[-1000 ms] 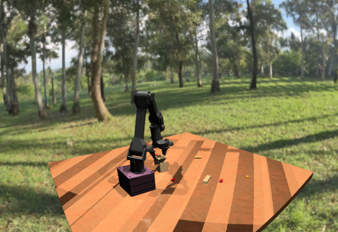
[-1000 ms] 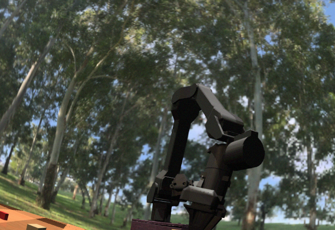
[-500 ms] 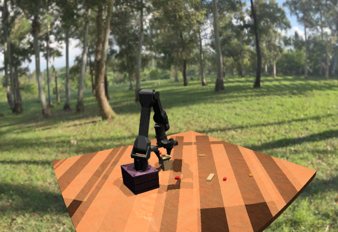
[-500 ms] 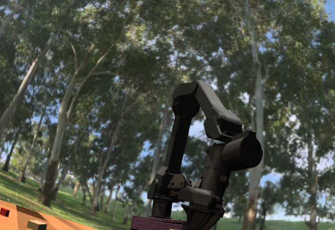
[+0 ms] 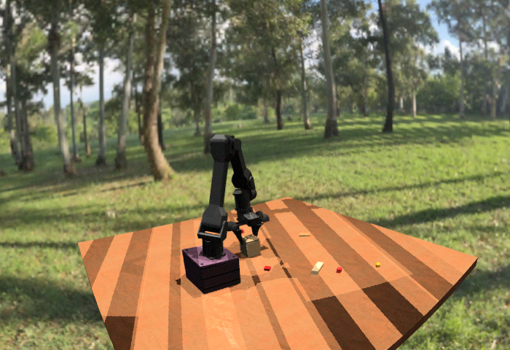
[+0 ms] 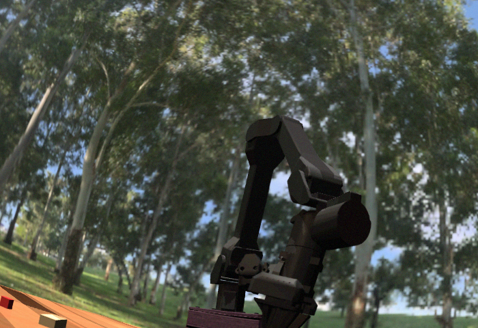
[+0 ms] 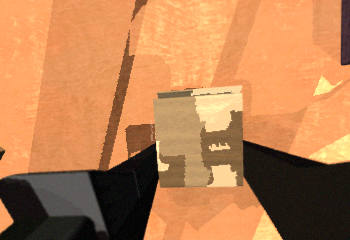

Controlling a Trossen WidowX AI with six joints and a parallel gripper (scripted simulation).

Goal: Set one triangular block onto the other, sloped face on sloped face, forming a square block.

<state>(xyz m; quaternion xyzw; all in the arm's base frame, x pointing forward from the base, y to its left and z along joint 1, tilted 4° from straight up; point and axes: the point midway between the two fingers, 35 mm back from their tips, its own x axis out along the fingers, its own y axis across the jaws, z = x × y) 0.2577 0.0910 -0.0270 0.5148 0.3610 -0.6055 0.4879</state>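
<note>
The triangular block lies 1 cm to the left of my gripper tip and 1 cm above it. The rest, counted from my gripper tip: cream bar: 3 cm ahead, 31 cm to the right, 4 cm below; flat dark piece: 28 cm ahead, 7 cm to the right, 4 cm below; orange cube: 18 cm ahead, 51 cm to the right, 4 cm below.
</note>
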